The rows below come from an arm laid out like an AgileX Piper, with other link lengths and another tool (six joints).
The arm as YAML. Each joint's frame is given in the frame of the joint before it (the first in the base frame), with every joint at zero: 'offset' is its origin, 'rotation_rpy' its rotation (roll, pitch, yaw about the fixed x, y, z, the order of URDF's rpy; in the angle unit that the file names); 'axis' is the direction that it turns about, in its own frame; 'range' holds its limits. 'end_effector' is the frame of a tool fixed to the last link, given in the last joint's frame.
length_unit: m
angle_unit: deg
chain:
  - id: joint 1
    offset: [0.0, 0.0, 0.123]
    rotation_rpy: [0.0, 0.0, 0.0]
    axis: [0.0, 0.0, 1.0]
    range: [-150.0, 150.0]
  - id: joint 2
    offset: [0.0, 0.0, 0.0]
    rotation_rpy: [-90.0, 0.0, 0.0]
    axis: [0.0, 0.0, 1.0]
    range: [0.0, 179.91]
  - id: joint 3
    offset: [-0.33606, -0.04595, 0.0]
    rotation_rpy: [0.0, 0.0, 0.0]
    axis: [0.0, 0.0, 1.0]
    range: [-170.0, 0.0]
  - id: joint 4
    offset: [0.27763, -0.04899, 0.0]
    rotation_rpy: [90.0, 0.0, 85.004]
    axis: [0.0, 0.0, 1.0]
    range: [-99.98, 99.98]
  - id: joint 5
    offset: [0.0, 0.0, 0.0]
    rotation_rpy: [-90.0, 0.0, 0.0]
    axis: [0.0, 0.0, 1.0]
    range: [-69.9, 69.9]
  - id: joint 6
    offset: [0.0, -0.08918, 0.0]
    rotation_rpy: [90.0, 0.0, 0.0]
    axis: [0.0, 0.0, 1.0]
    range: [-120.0, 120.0]
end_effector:
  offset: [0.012, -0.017, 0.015]
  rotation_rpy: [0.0, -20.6, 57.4]
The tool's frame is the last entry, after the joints.
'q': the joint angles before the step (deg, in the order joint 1, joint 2, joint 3, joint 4, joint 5, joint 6). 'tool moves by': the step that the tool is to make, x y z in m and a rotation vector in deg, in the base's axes. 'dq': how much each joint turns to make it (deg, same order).
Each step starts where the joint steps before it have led.
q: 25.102 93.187 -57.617 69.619 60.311 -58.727
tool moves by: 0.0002 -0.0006 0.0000 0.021 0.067 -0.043
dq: -0.120 -0.007 0.018 -0.003 0.099 0.008
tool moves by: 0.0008 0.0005 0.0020 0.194 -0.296 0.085
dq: 0.002 -0.036 -0.354 0.000 0.105 0.004
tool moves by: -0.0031 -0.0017 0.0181 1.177 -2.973 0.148
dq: -0.013 -2.324 -0.878 -0.238 0.052 -0.010
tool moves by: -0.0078 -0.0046 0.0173 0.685 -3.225 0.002
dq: 0.003 -3.096 0.014 -0.664 -0.345 -0.009
